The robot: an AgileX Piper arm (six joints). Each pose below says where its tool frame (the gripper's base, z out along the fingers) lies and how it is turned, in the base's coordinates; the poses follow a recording.
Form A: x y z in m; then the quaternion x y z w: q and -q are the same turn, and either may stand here.
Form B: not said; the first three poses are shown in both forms.
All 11 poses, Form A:
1: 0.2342 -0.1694 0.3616 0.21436 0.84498 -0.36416 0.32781
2: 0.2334 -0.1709 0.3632 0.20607 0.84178 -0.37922 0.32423
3: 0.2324 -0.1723 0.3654 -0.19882 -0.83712 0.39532 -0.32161
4: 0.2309 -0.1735 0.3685 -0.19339 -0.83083 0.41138 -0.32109
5: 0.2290 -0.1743 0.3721 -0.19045 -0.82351 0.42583 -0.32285
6: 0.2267 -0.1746 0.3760 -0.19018 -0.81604 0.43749 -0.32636
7: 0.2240 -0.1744 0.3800 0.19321 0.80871 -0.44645 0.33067
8: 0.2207 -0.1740 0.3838 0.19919 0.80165 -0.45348 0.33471
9: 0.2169 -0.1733 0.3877 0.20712 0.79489 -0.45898 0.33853
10: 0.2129 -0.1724 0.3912 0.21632 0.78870 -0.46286 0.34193
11: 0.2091 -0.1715 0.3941 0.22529 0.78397 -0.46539 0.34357
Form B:
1: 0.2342 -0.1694 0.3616 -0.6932 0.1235 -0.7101 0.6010 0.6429 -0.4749
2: 0.2334 -0.1709 0.3632 -0.7048 0.1010 -0.7022 0.5928 0.6275 -0.5048
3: 0.2324 -0.1723 0.3654 -0.7141 0.0786 -0.6956 0.5871 0.6084 -0.5340
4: 0.2309 -0.1735 0.3685 -0.7190 0.0572 -0.6926 0.5855 0.5867 -0.5594
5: 0.2290 -0.1743 0.3721 -0.7190 0.0387 -0.6939 0.5886 0.5648 -0.5784
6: 0.2267 -0.1746 0.3760 -0.7146 0.0248 -0.6991 0.5959 0.5449 -0.5899
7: 0.2240 -0.1744 0.3800 -0.7067 0.0172 -0.7073 0.6078 0.5267 -0.5943
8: 0.2207 -0.1740 0.3838 -0.6966 0.0158 -0.7173 0.6229 0.5094 -0.5937
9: 0.2169 -0.1733 0.3877 -0.6850 0.0185 -0.7283 0.6400 0.4929 -0.5894
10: 0.2129 -0.1724 0.3912 -0.6726 0.0247 -0.7396 0.6578 0.4779 -0.5822
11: 0.2091 -0.1715 0.3941 -0.6624 0.0335 -0.7484 0.6730 0.4653 -0.5749
